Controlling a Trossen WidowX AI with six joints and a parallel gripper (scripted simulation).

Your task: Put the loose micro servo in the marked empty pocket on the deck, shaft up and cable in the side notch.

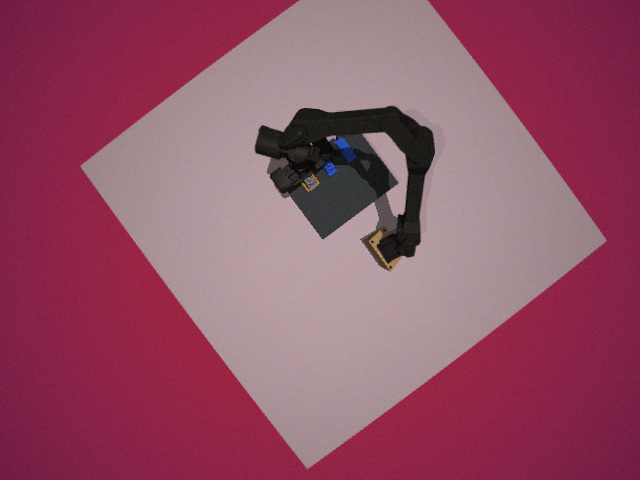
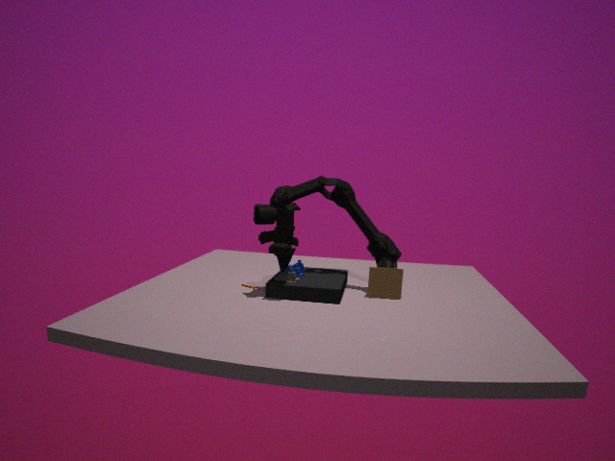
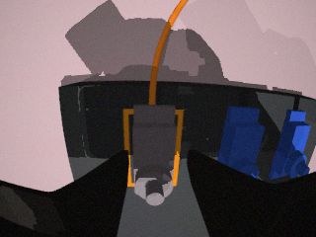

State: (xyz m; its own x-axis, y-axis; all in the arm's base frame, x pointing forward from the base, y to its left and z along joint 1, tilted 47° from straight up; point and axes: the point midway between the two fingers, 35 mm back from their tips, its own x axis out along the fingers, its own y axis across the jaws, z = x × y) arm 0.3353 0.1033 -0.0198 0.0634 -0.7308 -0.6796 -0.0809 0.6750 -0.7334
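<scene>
Right now my gripper tip is 12 cm past the dark deck, 8 cm to the left of it and 5 cm above it.
</scene>
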